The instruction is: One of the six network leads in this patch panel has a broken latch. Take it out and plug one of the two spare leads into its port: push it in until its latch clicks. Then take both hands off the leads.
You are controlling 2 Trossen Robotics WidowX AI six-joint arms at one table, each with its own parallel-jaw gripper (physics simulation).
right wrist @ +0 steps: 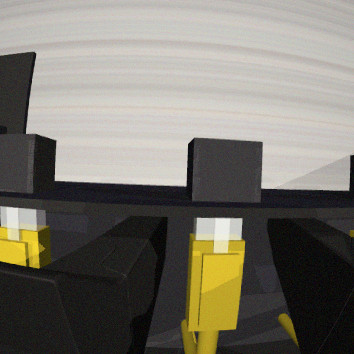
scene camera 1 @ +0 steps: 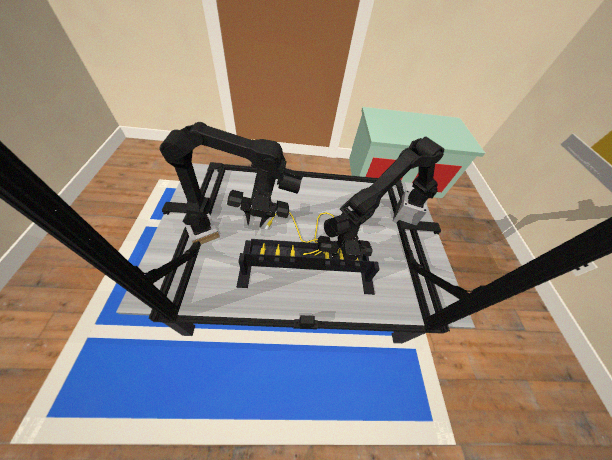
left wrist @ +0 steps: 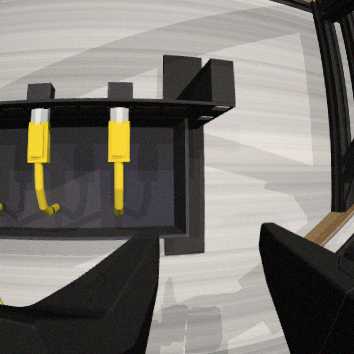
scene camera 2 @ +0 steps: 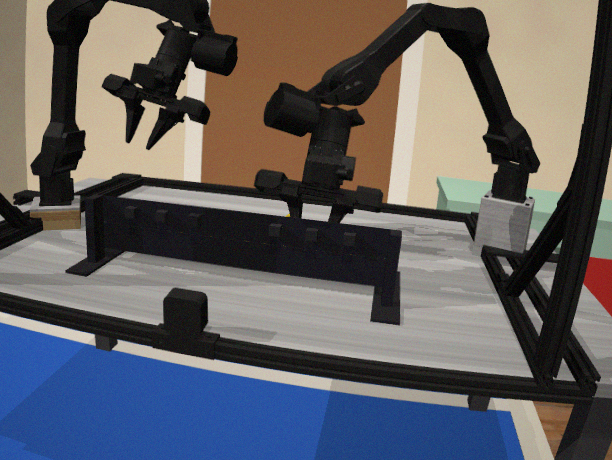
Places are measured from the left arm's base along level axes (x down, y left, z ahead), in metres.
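Pixels of known places: left gripper, between the fingertips: (scene camera 1: 254,225) (left wrist: 209,236) (scene camera 2: 137,146); right gripper, between the fingertips: (scene camera 1: 338,264) (scene camera 2: 308,248); left arm's base, origin of its link: (scene camera 1: 200,226) (left wrist: 353,260) (scene camera 2: 56,201); right arm's base, origin of its link: (scene camera 1: 415,200) (scene camera 2: 509,197).
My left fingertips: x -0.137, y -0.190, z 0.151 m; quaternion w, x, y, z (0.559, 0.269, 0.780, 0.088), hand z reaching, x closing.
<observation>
Ahead of a thing's pixels: the offset from my left fingertips to its top centre. "pt": to the spot under its first point. Level surfaces: height alone.
The black patch panel @[dz +0.142, dx +0.072, dy -0.145 m] (scene camera 1: 310,262) (scene camera 2: 240,245) (left wrist: 75,104) stands upright on the table with its yellow leads plugged in along one side. My right gripper (scene camera 2: 315,220) (right wrist: 219,212) is open, its fingers on either side of a plugged lead @[dz +0.235, dx +0.086, dy -0.215 m] (right wrist: 215,285), apart from it. A neighbouring lead @[dz +0.280, dx +0.086, dy -0.244 m] (right wrist: 22,247) shows at the left of the right wrist view. My left gripper (scene camera 2: 138,145) (left wrist: 209,236) is open and empty, raised at the panel's left end; two plugged leads @[dz -0.005, dx +0.086, dy -0.062 m] (left wrist: 119,142) @[dz +0.040, dx +0.086, dy -0.091 m] (left wrist: 38,142) show there. A spare lead's plug @[dz +0.097, dx +0.168, dy +0.101 m] (scene camera 1: 269,223) lies near it. I cannot tell which latch is broken; the other spare's plug is not clear.
Thin yellow cables @[pt dz +0.194, dx +0.176, dy +0.001 m] (scene camera 1: 299,232) loop over the table @[dx +0.181 m] (scene camera 1: 295,295) behind the panel. The panel has feet @[pt dz +0.303, dx +0.177, dy -0.327 m] (scene camera 1: 368,285) (scene camera 2: 386,312) at its ends. A black frame bar (scene camera 1: 240,321) (scene camera 2: 300,360) with a small block (scene camera 2: 185,310) runs along the near edge. Uprights stand at both sides.
</observation>
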